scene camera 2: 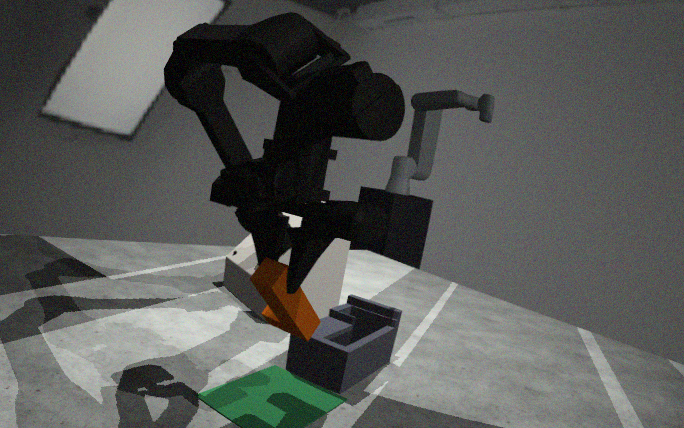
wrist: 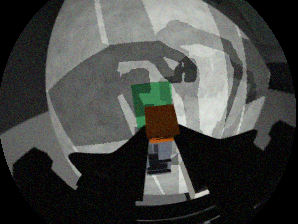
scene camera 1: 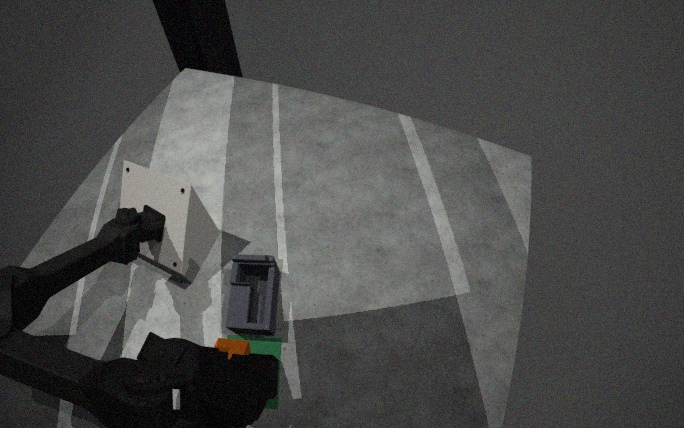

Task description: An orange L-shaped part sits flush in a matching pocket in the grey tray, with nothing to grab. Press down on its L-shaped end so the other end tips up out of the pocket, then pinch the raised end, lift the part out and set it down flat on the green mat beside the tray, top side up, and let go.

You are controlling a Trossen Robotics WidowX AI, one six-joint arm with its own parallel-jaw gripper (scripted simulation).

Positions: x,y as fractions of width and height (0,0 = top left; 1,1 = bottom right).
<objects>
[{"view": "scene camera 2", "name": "my gripper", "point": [0.41,0.67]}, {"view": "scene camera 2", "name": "orange L-shaped part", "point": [0.43,0.73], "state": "held by my gripper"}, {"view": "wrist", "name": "my gripper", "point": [0.54,0.56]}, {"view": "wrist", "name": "orange L-shaped part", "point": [0.54,0.55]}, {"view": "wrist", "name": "green mat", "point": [0.52,0.42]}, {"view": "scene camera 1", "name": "green mat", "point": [0.39,0.81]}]
</objects>
